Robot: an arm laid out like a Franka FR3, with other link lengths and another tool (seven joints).
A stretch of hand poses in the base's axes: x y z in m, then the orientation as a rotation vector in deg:
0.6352, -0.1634, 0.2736, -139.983, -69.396, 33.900
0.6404, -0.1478, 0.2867, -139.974, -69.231, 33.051
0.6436, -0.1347, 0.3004, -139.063, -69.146, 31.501
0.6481, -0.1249, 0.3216, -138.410, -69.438, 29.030
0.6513, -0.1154, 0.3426, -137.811, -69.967, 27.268
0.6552, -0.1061, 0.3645, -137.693, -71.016, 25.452
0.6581, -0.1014, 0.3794, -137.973, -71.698, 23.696
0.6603, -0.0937, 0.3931, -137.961, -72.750, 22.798
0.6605, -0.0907, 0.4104, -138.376, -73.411, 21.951
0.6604, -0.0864, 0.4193, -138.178, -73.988, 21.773
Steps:
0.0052, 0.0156, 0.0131, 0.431, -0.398, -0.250
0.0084, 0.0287, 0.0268, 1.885, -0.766, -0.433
0.0129, 0.0385, 0.0480, 3.471, -1.883, -0.534
0.0161, 0.0480, 0.0690, 4.634, -2.724, -0.357
0.0200, 0.0573, 0.0909, 5.313, -3.981, 0.111
0.0229, 0.0620, 0.1058, 5.698, -5.291, 0.277
0.0251, 0.0697, 0.1195, 5.866, -6.093, 0.878
0.0253, 0.0727, 0.1368, 5.740, -6.949, 1.151
0.0252, 0.0770, 0.1457, 5.849, -7.125, 1.556

